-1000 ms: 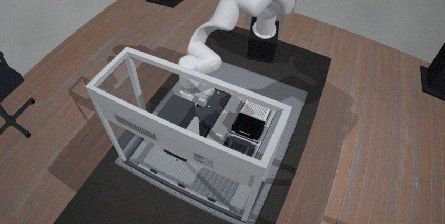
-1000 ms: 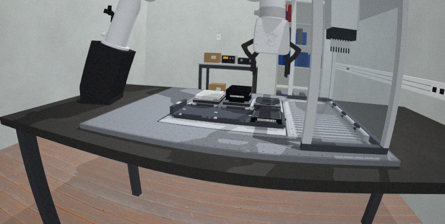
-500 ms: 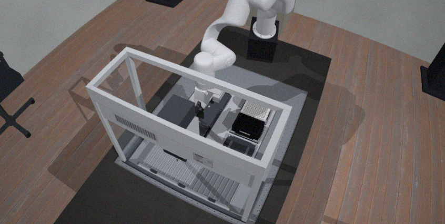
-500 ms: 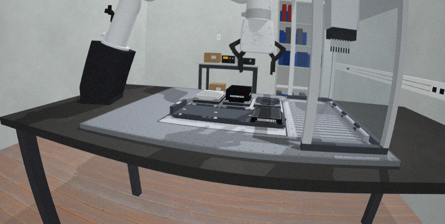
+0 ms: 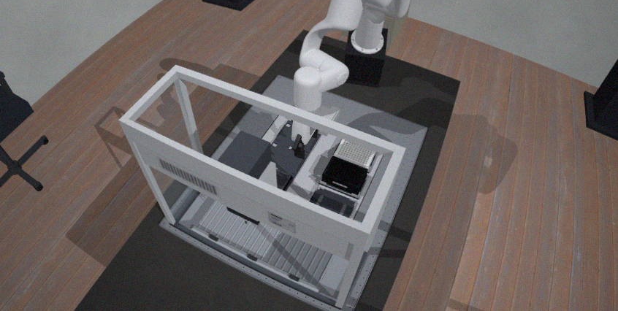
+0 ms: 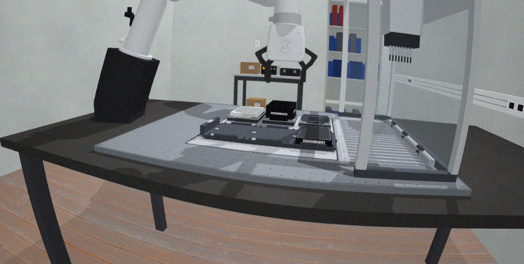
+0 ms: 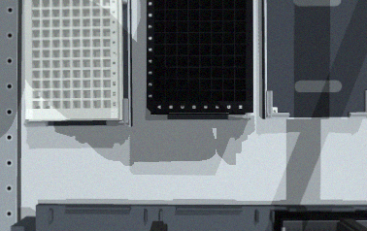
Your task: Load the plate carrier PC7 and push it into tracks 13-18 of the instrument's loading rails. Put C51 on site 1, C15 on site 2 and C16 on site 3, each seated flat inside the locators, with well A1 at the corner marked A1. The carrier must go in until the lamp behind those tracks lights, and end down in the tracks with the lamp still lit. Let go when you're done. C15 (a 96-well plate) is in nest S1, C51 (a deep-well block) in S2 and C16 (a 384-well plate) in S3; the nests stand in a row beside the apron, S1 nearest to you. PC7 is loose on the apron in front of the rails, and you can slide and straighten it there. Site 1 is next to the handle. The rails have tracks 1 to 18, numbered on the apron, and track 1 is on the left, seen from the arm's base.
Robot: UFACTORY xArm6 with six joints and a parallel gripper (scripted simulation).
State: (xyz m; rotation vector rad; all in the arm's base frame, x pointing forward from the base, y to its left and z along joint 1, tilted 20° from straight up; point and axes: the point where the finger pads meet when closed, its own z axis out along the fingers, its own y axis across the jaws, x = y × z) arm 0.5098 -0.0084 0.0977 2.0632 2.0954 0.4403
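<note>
The white 96-well plate C15 lies 140 mm behind my hand, 120 mm to the left of it and 120 mm below it. Round my hand: apron: 140 mm below, 20 mm behind, 10 mm to the left; dark carrier PC7: 120 mm below, 90 mm to the right, 20 mm behind; nest S3: 140 mm to the left, 130 mm below, 90 mm ahead.
</note>
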